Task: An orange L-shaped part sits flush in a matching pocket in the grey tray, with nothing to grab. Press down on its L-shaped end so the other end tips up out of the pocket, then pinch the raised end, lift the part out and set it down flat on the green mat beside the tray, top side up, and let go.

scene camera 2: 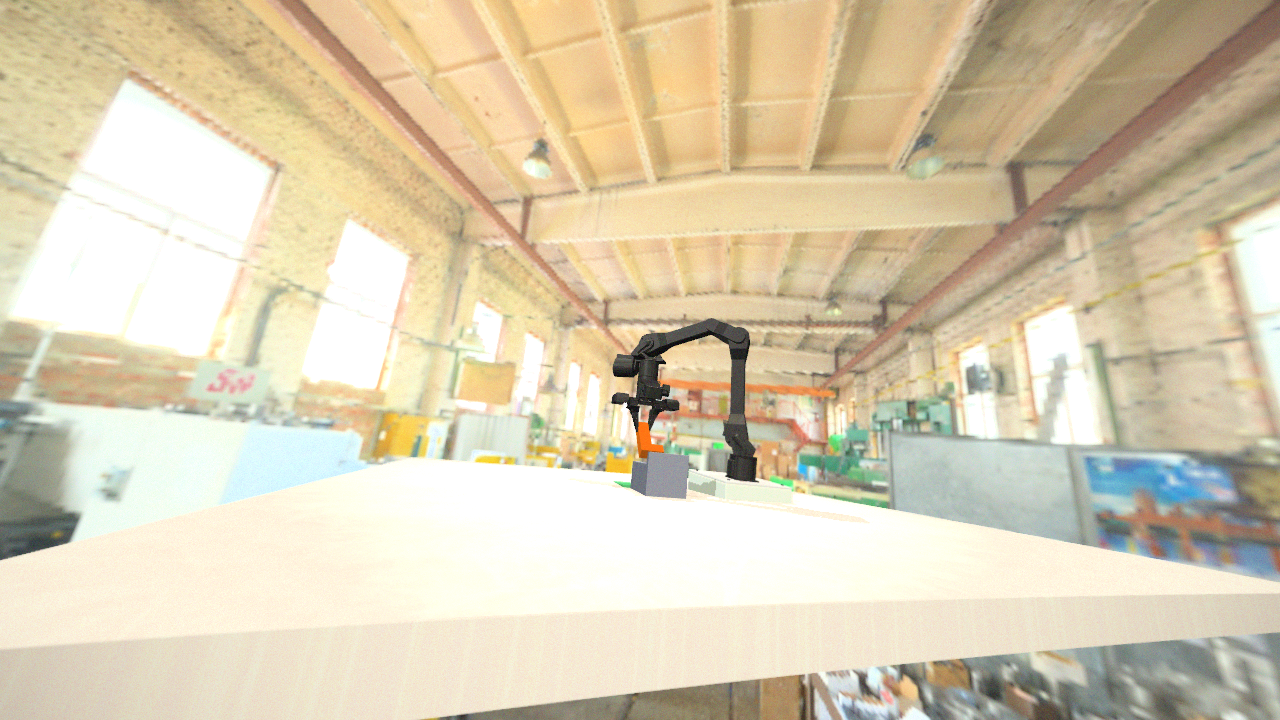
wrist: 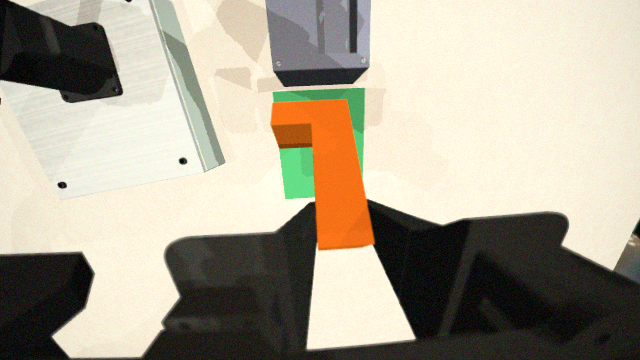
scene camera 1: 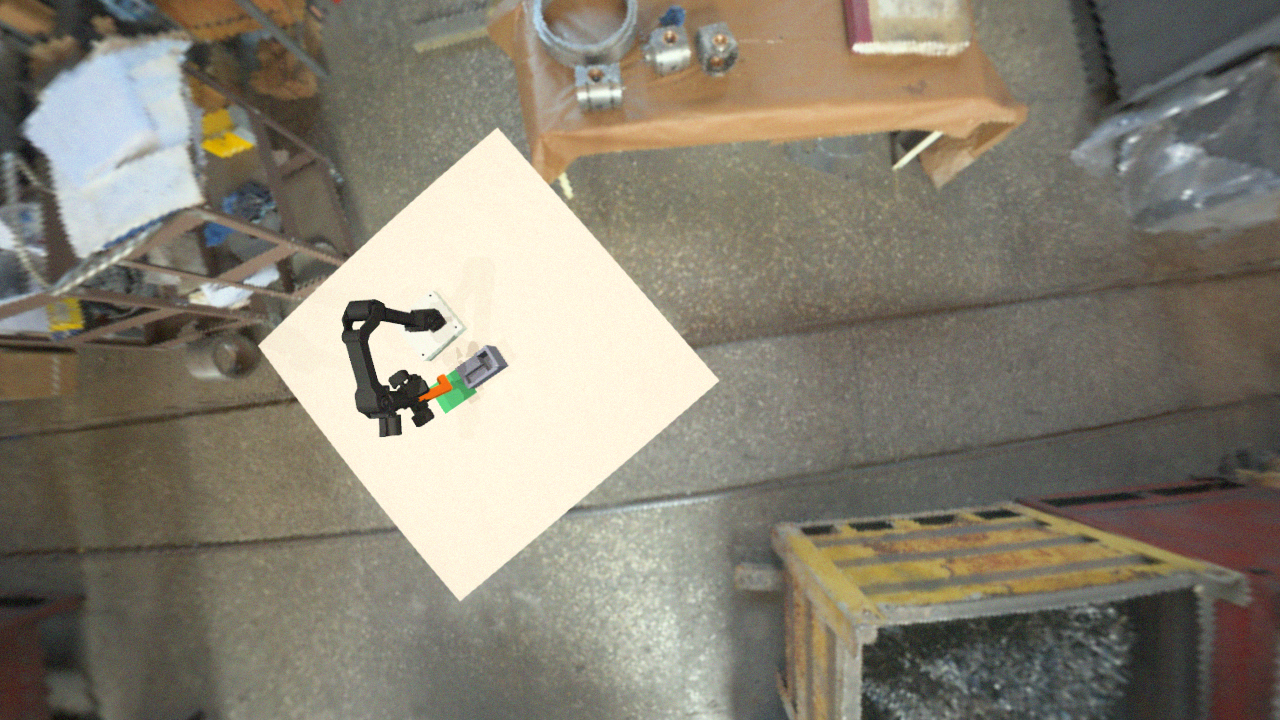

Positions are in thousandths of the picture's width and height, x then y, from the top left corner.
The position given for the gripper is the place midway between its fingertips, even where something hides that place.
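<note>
Gripper (scene camera 2: 502,601), (wrist: 529,574), (scene camera 1: 333,551), carrying an orange L-shaped part (wrist: 537,618). Green mat (scene camera 1: 359,545), (wrist: 555,271).
</note>
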